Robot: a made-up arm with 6 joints.
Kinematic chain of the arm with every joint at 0, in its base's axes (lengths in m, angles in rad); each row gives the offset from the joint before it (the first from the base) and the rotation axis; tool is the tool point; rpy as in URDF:
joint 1: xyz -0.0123 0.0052 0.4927 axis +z
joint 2: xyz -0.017 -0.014 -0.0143 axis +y
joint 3: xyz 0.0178 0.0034 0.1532 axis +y
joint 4: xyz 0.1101 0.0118 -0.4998 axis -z
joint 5: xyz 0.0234 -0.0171 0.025 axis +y
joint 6: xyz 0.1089 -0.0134 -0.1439 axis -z
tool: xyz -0.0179 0.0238 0.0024 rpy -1.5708 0 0
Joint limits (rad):
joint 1: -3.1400..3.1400
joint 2: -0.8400..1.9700
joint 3: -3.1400..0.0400
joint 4: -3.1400..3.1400
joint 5: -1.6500..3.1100
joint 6: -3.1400..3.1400
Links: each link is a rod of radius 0.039 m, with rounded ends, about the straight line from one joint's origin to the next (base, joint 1, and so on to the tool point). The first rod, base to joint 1, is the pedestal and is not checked.
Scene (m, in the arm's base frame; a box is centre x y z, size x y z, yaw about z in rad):
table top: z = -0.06
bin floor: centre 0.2 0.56 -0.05 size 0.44 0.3 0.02 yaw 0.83
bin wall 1: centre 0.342 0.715 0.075 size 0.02 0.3 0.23 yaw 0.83
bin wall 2: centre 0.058 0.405 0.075 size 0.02 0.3 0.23 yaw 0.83
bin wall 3: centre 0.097 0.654 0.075 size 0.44 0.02 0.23 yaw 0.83
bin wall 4: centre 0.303 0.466 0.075 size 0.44 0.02 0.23 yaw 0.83
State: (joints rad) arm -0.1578 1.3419 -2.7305 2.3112 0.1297 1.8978
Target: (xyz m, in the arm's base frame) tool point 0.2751 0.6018 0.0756
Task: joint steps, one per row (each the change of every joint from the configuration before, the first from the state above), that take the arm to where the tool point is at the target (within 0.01 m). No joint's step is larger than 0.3 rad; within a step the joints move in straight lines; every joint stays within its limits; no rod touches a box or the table.
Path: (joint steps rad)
1: 0.2812 -0.0293 0.0362 0.0587 -0.1028 0.0117
2: 0.2813 -0.0293 0.0362 0.0587 -0.1028 0.0116
3: 0.2812 -0.0293 0.0361 0.0588 -0.1028 0.0117
4: 0.2812 -0.0293 0.0362 0.0587 -0.1028 0.0116
5: 0.2812 -0.0293 0.0362 0.0587 -0.1027 0.0117
6: -0.0196 0.1310 0.0075 -0.0189 0.2232 -0.0037
7: -0.0196 0.1310 0.0075 -0.0190 0.2232 -0.0038
8: -0.0196 0.1310 0.0075 -0.0189 0.2232 -0.0037

